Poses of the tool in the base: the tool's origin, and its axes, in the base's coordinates. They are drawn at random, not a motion.
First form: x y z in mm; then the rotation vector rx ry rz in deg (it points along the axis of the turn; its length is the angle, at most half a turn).
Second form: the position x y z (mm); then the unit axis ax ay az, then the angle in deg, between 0 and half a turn. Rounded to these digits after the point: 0 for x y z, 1 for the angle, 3 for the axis.
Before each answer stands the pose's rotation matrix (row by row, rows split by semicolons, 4 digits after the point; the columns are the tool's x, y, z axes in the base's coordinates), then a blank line. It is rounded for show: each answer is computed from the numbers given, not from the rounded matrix.
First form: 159, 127, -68, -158.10, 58.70, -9.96
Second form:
0.7539 -0.6330 0.1760; -0.6556 -0.7422 0.1389; 0.0427 -0.2201 -0.9745

159, 127, -68, -0.936, 0.347, -0.059, 168.9
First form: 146, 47, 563, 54.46, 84.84, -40.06
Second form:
0.0149 0.8673 0.4976; 0.1668 0.4885 -0.8565; -0.9859 0.0958 -0.1374

146, 47, 563, 0.502, 0.782, -0.369, 108.5
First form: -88, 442, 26, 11.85, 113.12, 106.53
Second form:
-0.9013 -0.1743 0.3965; 0.3854 0.0953 0.9178; -0.1977 0.9801 -0.0187

-88, 442, 26, 0.076, 0.726, 0.684, 155.8
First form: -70, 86, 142, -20.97, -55.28, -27.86
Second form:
0.4770 0.5457 -0.6890; -0.2292 0.8340 0.5018; 0.8485 -0.0814 0.5229

-70, 86, 142, -0.321, -0.846, -0.426, 65.4
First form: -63, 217, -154, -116.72, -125.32, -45.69
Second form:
-0.1321 0.9430 0.3053; 0.9183 0.0004 0.3959; 0.3733 0.3327 -0.8660

-63, 217, -154, -0.659, -0.707, -0.258, 177.2
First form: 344, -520, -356, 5.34, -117.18, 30.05
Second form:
-0.5134 -0.2772 -0.8121; 0.1478 0.9037 -0.4019; 0.8453 -0.3264 -0.4230

344, -520, -356, 0.044, -0.968, 0.248, 121.1
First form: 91, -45, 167, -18.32, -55.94, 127.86
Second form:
-0.7444 -0.4828 -0.4612; 0.6664 -0.4942 -0.5583; 0.0416 -0.7229 0.6897

91, -45, 167, -0.130, -0.397, 0.908, 140.8
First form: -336, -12, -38, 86.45, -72.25, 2.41
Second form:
0.4297 -0.7013 -0.5688; -0.6618 0.1838 -0.7268; 0.6142 0.6888 -0.3851

-336, -12, -38, 0.767, -0.641, 0.021, 112.7
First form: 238, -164, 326, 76.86, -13.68, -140.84
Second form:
-0.5024 0.2054 -0.8399; -0.3632 -0.9316 -0.0106; -0.7846 0.2997 0.5427

238, -164, 326, 0.477, -0.085, -0.875, 161.0
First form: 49, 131, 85, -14.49, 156.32, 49.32
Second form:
-0.9487 -0.2441 0.2012; -0.0845 0.8084 0.5826; -0.3048 0.5357 -0.7875

49, 131, 85, -0.088, 0.950, 0.300, 164.6
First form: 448, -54, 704, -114.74, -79.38, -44.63
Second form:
0.2913 0.9466 0.1384; 0.6101 -0.2953 0.7352; 0.7368 -0.1297 -0.6635

448, -54, 704, -0.783, -0.542, -0.305, 146.5
